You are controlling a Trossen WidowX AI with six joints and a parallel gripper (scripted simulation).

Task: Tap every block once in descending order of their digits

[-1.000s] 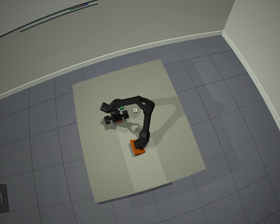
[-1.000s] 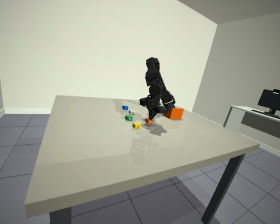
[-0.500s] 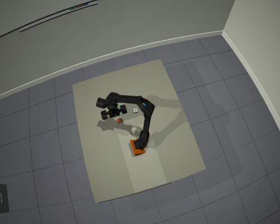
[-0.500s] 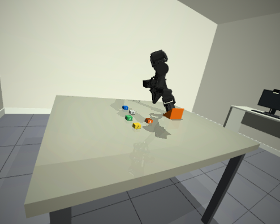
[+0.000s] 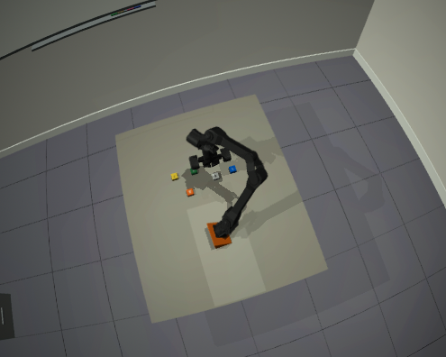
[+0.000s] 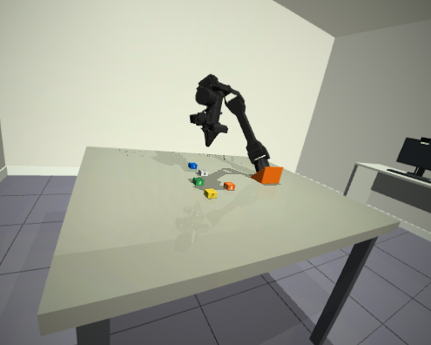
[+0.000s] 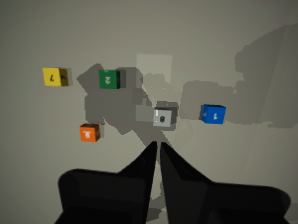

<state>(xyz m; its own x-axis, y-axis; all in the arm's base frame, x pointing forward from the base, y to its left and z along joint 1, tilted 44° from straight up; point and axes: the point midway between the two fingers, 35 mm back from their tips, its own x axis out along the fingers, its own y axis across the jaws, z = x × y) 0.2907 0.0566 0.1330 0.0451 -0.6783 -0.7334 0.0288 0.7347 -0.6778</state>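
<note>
The white block lies 1 cm behind my gripper tip, 1 cm to the right of it and 12 cm below it. The rest, counted from my gripper tip: orange block (5 cm behind, 14 cm to the left, 12 cm below); then green block (6 cm ahead, 9 cm to the left, 12 cm below); then blue block (1 cm ahead, 11 cm to the right, 12 cm below).
</note>
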